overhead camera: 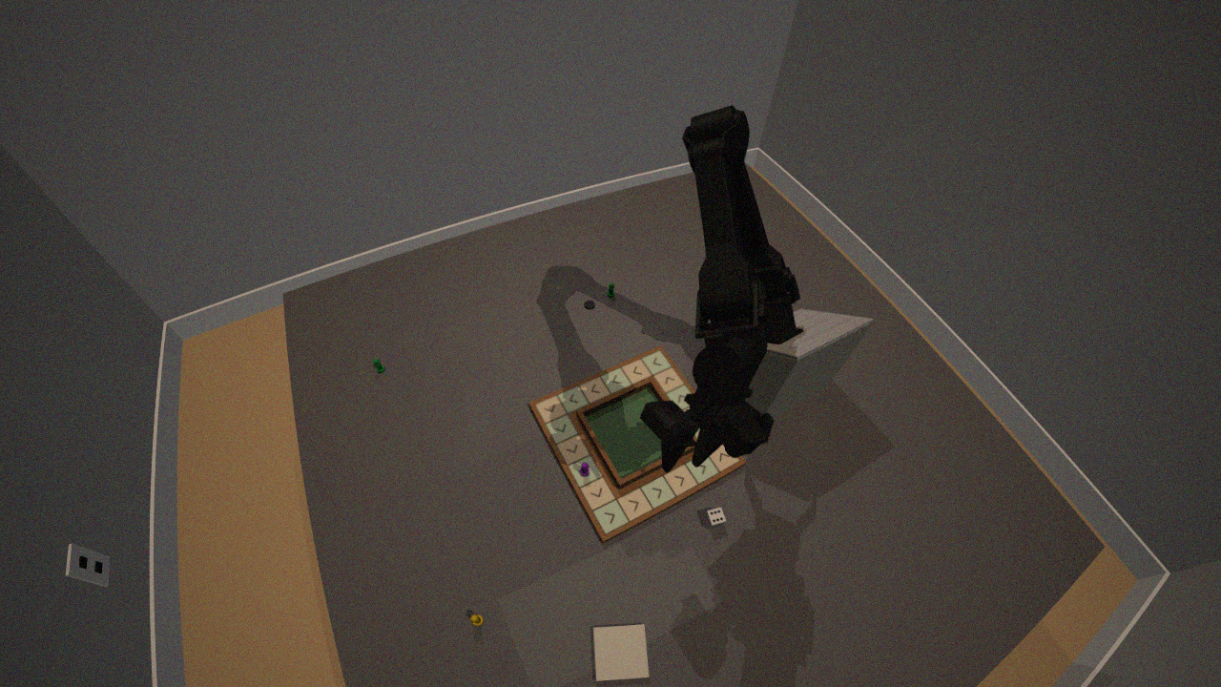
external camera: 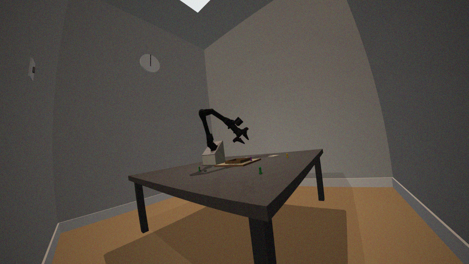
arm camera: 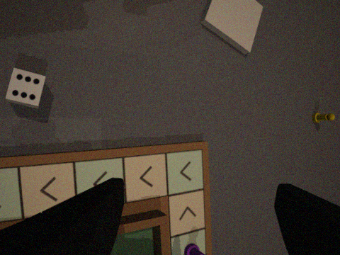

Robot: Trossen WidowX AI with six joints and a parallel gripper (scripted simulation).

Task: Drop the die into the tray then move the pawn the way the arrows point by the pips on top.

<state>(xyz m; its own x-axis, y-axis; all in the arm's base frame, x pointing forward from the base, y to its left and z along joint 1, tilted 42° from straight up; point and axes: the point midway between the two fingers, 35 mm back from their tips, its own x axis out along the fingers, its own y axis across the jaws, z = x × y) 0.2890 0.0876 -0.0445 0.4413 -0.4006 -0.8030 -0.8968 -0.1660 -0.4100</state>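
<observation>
Now: the white die 6 cm behind my gripper tip, 7 cm to the left of it and 16 cm below it. Round my gripper tip: pale card: 19 cm ahead, 15 cm to the left, 17 cm below; then green dice tray: 4 cm behind, 13 cm to the right, 16 cm below; then purple pawn: 8 cm ahead, 12 cm to the right, 14 cm below.
</observation>
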